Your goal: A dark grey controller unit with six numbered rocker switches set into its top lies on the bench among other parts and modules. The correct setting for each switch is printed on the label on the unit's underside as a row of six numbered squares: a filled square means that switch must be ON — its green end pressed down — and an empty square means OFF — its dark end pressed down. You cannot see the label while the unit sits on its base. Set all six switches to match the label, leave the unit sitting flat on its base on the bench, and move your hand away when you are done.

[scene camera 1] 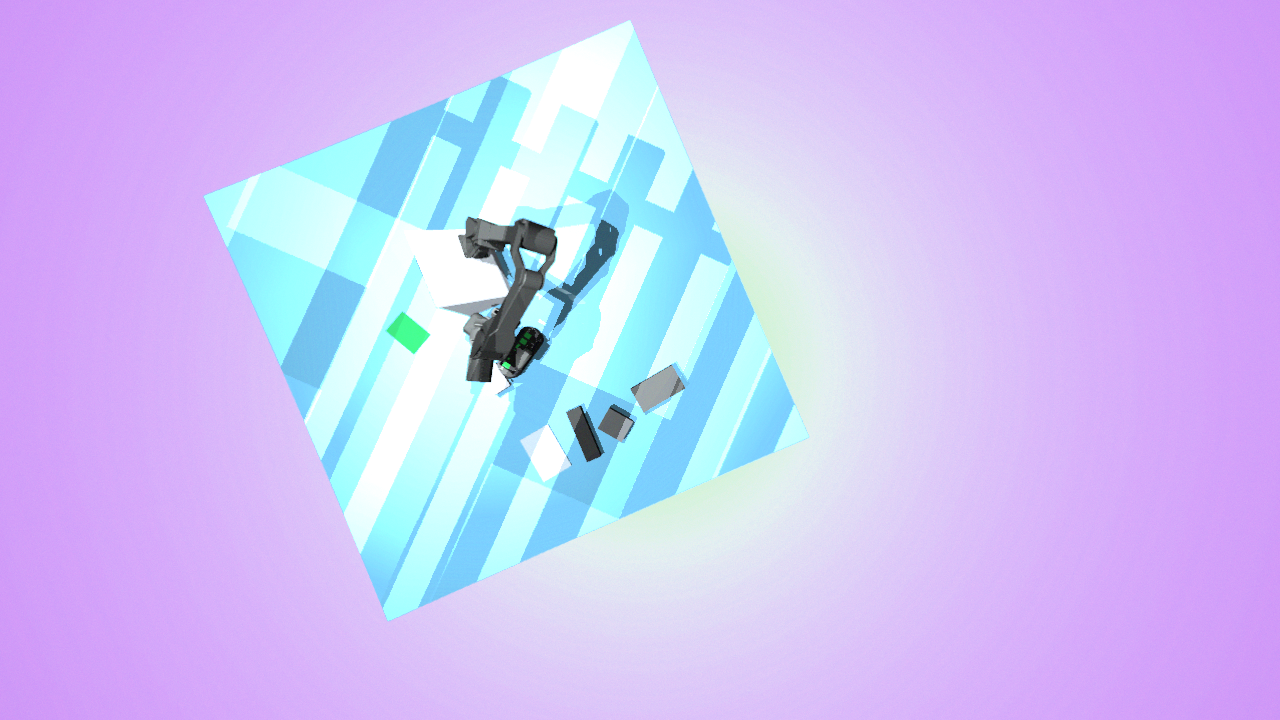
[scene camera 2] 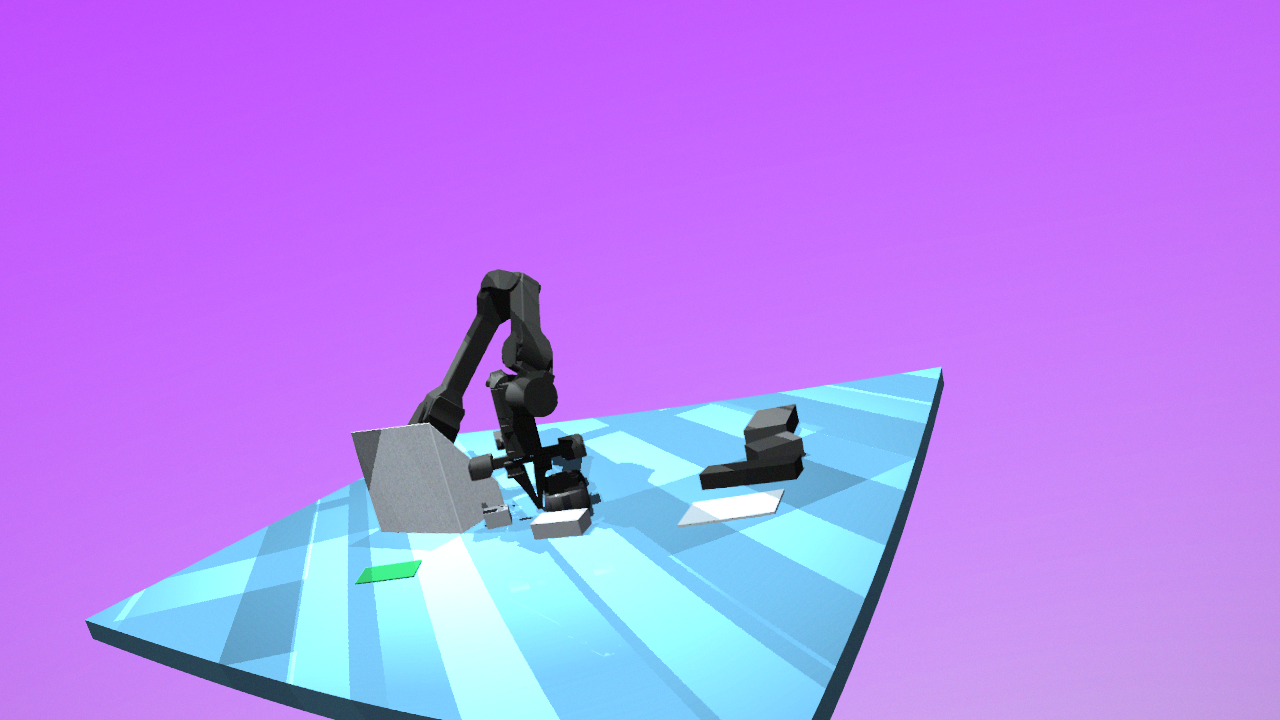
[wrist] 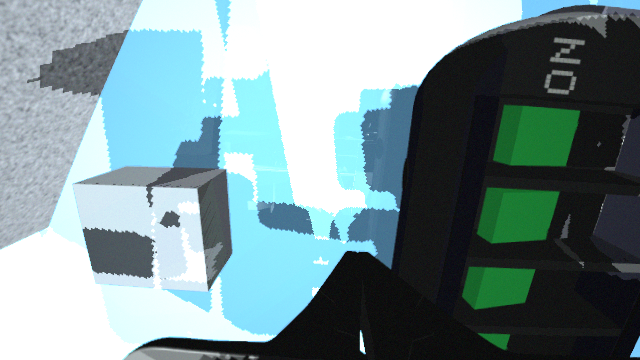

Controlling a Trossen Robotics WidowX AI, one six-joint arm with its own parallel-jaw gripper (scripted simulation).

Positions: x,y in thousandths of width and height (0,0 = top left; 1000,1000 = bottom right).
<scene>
My gripper (scene camera 2: 422,706) is shut and holds nothing. I also see a dark bar (scene camera 2: 574,659), a white plate (scene camera 2: 595,701), a white-grey cube (wrist: 226,629) and a green card (scene camera 2: 314,792).
The dark bar shows as well in scene camera 1 (scene camera 1: 451,581). The white plate also shows in scene camera 1 (scene camera 1: 424,620). The green card is seen too in scene camera 1 (scene camera 1: 315,458). The wrist view does not show the dark bar: it is out of frame. The wrist view does not show the white plate: it is out of frame.
</scene>
